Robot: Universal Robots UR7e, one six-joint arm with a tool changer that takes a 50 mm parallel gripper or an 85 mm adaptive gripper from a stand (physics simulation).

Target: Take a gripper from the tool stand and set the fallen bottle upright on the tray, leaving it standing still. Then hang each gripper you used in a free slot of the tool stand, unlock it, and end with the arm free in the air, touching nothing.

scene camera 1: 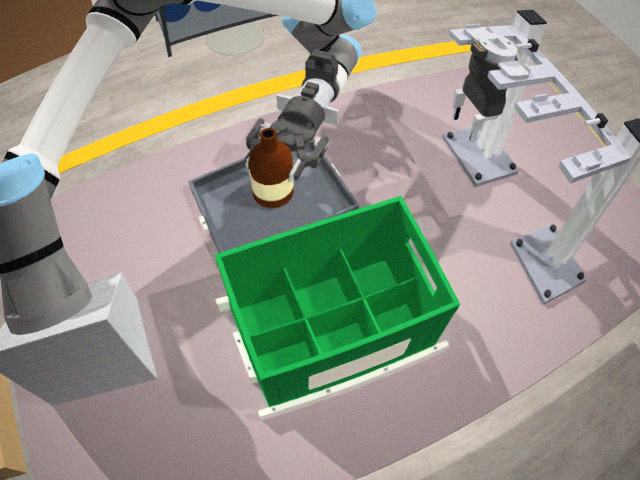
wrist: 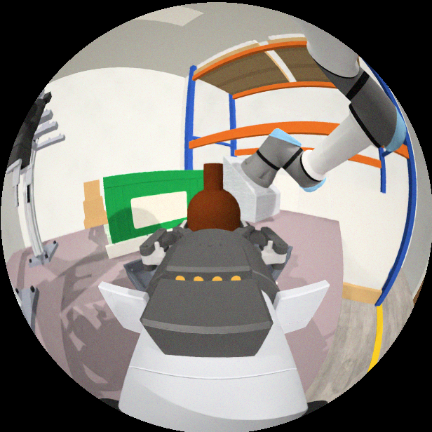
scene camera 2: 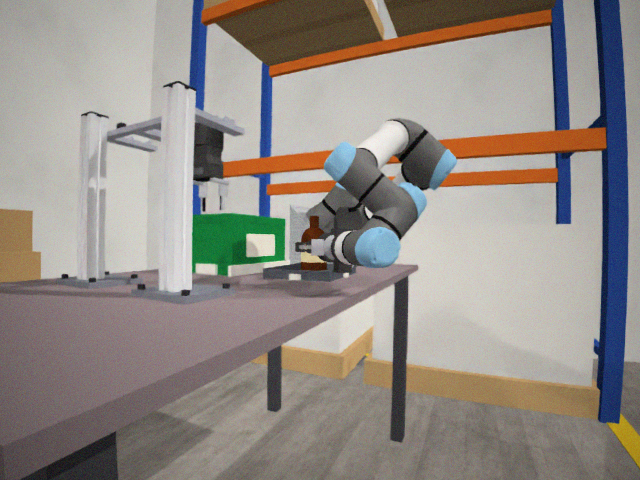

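The brown bottle with a cream label is upright over the grey tray. Its base appears at or very close to the tray floor; contact is hard to tell. My adaptive gripper on the arm is level and shut on the bottle, its fingers on both sides of the body. In the wrist view the gripper housing hides the bottle's lower part. The tool stand holds the black parallel gripper in an end slot; other slots are free.
A green six-compartment crate stands right beside the tray, fixed by white strips. The arm's base block stands at the left in scene camera 1. A blue and orange shelf rack stands by the wall.
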